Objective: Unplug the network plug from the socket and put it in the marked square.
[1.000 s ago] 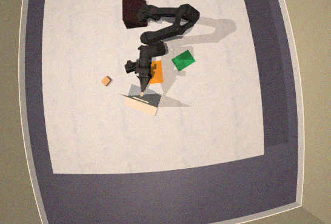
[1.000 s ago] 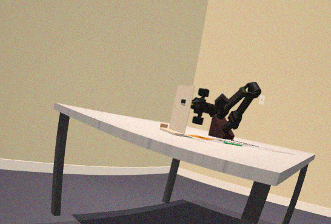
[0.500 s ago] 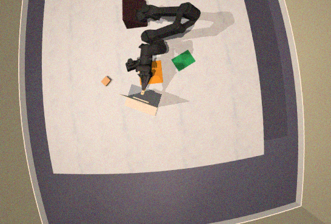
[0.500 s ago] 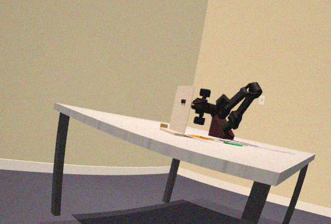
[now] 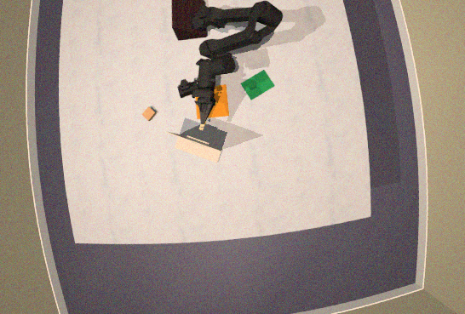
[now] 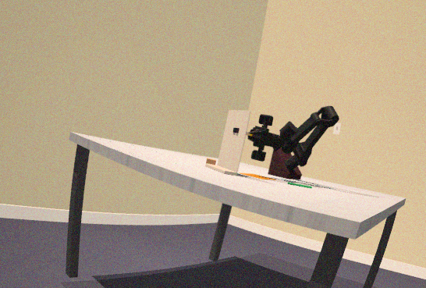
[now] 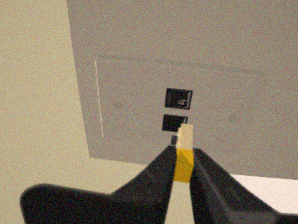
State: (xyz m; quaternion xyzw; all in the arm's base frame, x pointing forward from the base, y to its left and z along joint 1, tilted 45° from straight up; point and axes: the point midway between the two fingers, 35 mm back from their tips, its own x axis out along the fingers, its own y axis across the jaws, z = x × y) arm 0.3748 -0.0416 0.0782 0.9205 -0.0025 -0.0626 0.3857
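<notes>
Right now the orange marked square is 16 cm below my gripper tip, 10 cm behind it and 2 cm to the left of it. Round my gripper tip: panel 6 cm ahead, 5 cm below, 2 cm to the right; network plug right at my gripper tip.
</notes>
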